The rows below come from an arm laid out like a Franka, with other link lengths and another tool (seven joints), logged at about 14 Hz.
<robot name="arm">
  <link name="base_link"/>
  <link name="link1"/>
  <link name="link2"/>
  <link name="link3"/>
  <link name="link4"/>
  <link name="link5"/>
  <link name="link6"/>
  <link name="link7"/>
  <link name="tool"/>
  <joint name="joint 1" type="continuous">
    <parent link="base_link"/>
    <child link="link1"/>
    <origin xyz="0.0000 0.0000 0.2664"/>
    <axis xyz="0 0 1"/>
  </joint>
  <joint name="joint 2" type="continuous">
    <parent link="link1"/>
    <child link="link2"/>
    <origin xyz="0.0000 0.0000 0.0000" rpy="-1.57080 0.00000 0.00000"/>
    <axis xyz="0 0 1"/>
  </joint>
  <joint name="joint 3" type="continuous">
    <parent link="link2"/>
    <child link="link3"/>
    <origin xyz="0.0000 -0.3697 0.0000" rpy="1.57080 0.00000 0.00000"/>
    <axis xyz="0 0 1"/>
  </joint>
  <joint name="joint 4" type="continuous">
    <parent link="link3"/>
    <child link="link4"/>
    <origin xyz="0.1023 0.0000 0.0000" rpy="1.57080 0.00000 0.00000"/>
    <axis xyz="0 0 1"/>
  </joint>
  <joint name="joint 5" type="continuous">
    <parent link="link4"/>
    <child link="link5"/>
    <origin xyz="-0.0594 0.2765 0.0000" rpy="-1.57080 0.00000 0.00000"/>
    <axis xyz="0 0 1"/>
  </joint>
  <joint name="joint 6" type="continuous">
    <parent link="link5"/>
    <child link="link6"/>
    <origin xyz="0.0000 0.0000 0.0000" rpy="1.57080 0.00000 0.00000"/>
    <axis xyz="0 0 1"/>
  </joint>
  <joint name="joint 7" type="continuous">
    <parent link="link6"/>
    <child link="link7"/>
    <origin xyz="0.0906 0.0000 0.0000" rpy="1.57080 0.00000 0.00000"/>
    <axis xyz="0 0 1"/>
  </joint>
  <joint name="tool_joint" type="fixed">
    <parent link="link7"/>
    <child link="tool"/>
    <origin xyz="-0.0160 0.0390 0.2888" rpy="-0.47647 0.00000 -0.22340"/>
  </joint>
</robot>
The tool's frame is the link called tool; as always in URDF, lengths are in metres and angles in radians. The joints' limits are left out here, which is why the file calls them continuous.
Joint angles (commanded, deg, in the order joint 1, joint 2, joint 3, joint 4, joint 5, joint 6, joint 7), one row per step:
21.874 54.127 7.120 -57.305 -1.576 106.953 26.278
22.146 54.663 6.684 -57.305 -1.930 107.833 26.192
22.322 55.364 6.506 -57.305 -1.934 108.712 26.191
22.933 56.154 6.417 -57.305 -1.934 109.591 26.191
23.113 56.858 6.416 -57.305 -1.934 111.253 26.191
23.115 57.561 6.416 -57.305 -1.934 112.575 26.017
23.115 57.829 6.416 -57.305 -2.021 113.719 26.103
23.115 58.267 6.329 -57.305 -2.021 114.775 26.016
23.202 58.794 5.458 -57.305 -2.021 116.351 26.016
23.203 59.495 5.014 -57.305 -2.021 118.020 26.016
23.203 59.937 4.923 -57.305 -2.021 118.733 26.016
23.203 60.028 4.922 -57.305 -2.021 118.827 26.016
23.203 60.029 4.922 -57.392 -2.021 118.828 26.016
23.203 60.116 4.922 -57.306 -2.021 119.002 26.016
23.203 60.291 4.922 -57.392 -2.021 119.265 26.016
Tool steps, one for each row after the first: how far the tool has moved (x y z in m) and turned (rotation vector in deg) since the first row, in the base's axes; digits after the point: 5 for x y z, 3 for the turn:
0.00346 -0.00116 -0.00590 -0.418 -0.579 0.172
0.00491 0.00011 -0.01367 -0.426 -0.770 0.192
0.00339 0.00672 -0.02247 -0.396 -0.853 0.698
0.00743 0.01137 -0.02963 0.085 -1.682 0.768
0.01085 0.01323 -0.03701 0.426 -2.215 0.855
0.01512 0.01510 -0.03922 0.764 -3.020 0.729
0.01859 0.01594 -0.04359 1.008 -3.588 0.702
0.02677 0.01152 -0.04874 0.813 -4.799 0.262
0.03325 0.00988 -0.05566 0.923 -5.796 -0.041
0.03499 0.00980 -0.06033 0.992 -6.058 -0.119
0.03503 0.00983 -0.06135 0.997 -6.059 -0.124
0.03452 0.00963 -0.06188 0.960 -5.980 -0.116
0.03543 0.01005 -0.06225 1.040 -6.133 -0.133
0.03536 0.01011 -0.06462 1.051 -6.130 -0.139

